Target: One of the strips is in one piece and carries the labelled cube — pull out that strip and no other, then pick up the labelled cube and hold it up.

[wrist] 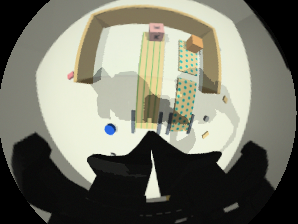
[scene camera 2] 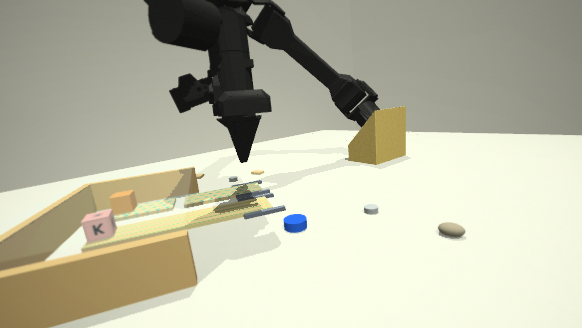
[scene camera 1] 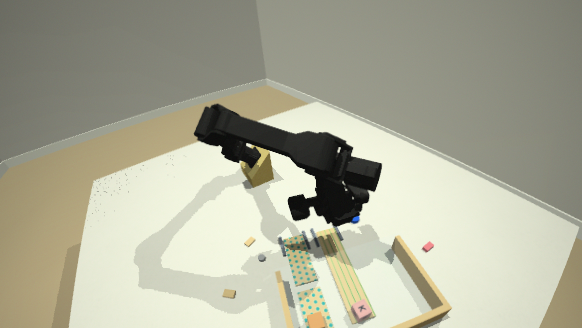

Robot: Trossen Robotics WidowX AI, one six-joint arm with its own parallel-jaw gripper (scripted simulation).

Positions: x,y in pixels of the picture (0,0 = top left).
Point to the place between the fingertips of my gripper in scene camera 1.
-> At 327,222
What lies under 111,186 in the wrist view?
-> My gripper.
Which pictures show my gripper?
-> The wrist view, scene camera 2 and scene camera 1: all of them.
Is my gripper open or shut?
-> Shut.
